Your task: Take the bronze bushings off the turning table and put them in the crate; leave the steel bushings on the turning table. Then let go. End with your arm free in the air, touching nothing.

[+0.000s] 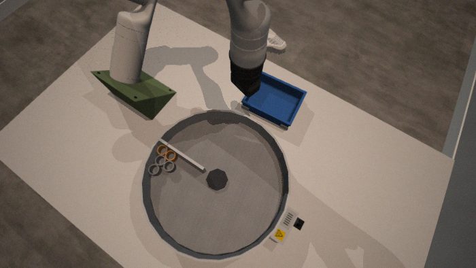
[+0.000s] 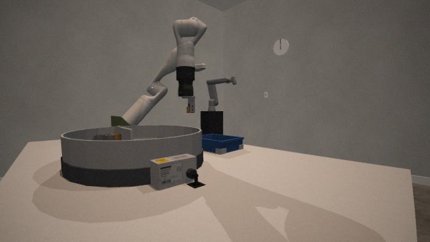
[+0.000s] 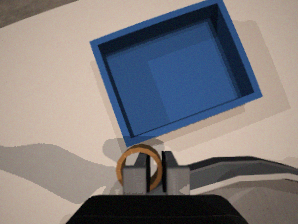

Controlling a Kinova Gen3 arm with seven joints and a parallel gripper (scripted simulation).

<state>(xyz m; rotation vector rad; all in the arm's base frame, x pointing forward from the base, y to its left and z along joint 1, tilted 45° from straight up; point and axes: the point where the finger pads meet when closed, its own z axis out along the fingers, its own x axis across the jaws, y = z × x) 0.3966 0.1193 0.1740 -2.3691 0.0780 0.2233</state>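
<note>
My gripper is now 150 mm above the blue crate, 100 mm to the right of it and 40 mm short of it. Round my hand: round turning table (250 mm to the right, 120 mm below, 90 mm ahead).
</note>
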